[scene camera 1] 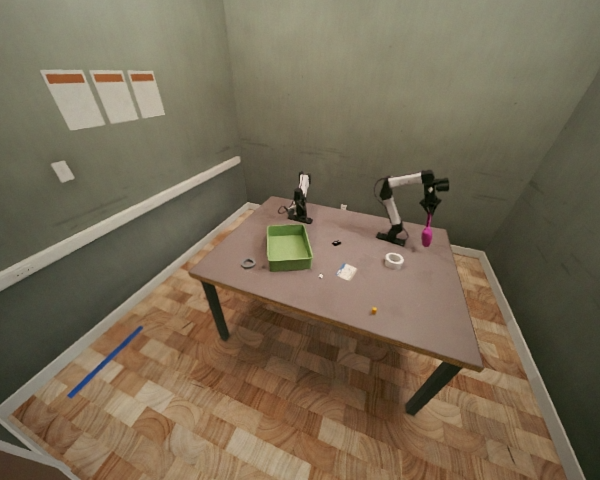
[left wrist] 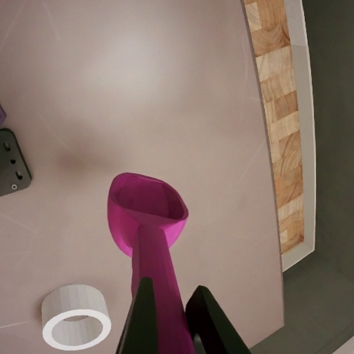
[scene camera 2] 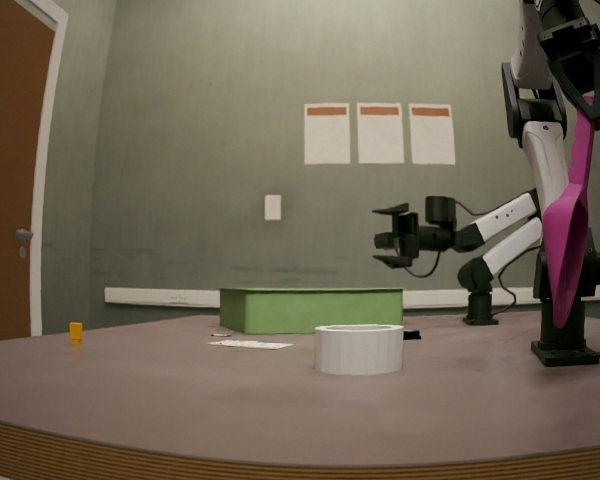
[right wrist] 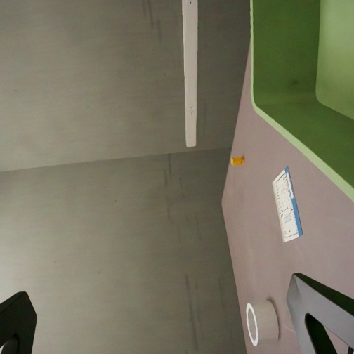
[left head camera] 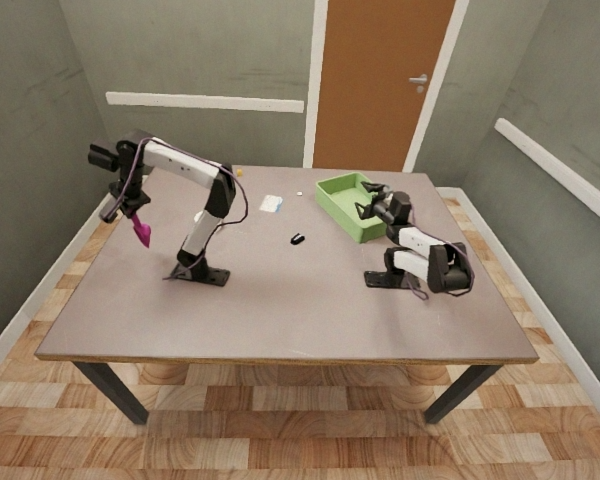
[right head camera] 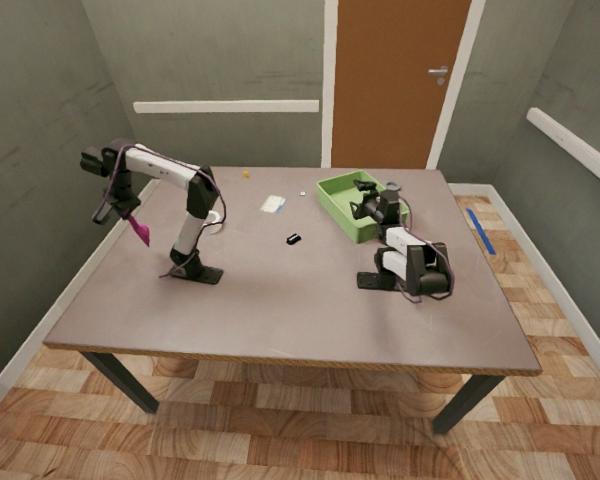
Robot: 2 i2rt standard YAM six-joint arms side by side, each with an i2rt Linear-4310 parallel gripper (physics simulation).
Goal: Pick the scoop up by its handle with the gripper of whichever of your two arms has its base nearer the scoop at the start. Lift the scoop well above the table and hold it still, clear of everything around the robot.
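Frame: origin at the left arm's base, x ahead, y left, z up, level; metres.
Seen in the pictures: left gripper, fingertip midpoint: [scene camera 1: 431,215] [scene camera 2: 599,124] [left head camera: 127,216] [right head camera: 123,218]; right gripper, fingertip midpoint: [scene camera 1: 304,215] [scene camera 2: 373,233] [left head camera: 358,192] [right head camera: 352,191]; left arm's base, link origin: [scene camera 1: 390,239] [scene camera 2: 561,354] [left head camera: 200,274] [right head camera: 196,273]; right arm's base, link origin: [scene camera 2: 479,322] [left head camera: 391,281] [right head camera: 385,282].
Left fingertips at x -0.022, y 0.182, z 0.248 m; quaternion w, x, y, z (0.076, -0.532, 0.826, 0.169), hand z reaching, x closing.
Note:
Pixels of each thing's top centre, then the offset from my left fingertips to it. Level surfaces: height alone.
- table, surface height: dz -0.248 m
- green tray, top centre: [scene camera 2: 309,288] [right head camera: 360,195] [left head camera: 360,196] [scene camera 1: 288,240] dx +0.528, dy -0.726, dz -0.159 m
- white tape roll, top centre: [scene camera 2: 359,327] [left head camera: 207,217] [right head camera: 207,218] [scene camera 1: 394,258] dx +0.278, dy -0.111, dz -0.200 m
- black clip, top centre: [scene camera 2: 405,330] [left head camera: 297,237] [right head camera: 292,237] dx +0.276, dy -0.488, dz -0.233 m
- white-and-blue packet, top centre: [scene camera 2: 252,343] [left head camera: 271,203] [right head camera: 273,203] [scene camera 1: 346,271] dx +0.499, dy -0.329, dz -0.247 m
- grey ring, top centre: [right head camera: 391,185] [scene camera 1: 248,262] dx +0.759, dy -0.861, dz -0.232 m
- yellow piece, top centre: [scene camera 2: 75,323] [scene camera 1: 374,308] dx +0.698, dy -0.111, dz -0.216 m
The magenta scoop [left head camera: 143,232] [right head camera: 142,232] [scene camera 1: 426,236] [scene camera 2: 565,235] [left wrist: 147,200] hangs bowl down, well above the table [left head camera: 280,320] [right head camera: 280,320] and apart from it. My left gripper [left head camera: 133,214] [right head camera: 124,213] [scene camera 1: 429,213] [left wrist: 169,291] is shut on the scoop's handle, with a dark finger on each side of it in the left wrist view. The handle's upper end is hidden between the fingers. My right gripper [left head camera: 361,198] [scene camera 2: 382,235] is open and empty, above the near part of the green tray in the left head view.
The green tray [left head camera: 340,220] [scene camera 1: 290,265] stands near my right arm. A white tape roll [scene camera 1: 387,264] [scene camera 2: 357,352] [left wrist: 75,295] lies near my left arm's base. A black clip [left head camera: 297,239], a white-and-blue packet [left head camera: 270,203], a grey ring [scene camera 1: 242,262] and a yellow piece [scene camera 1: 374,310] are on the table.

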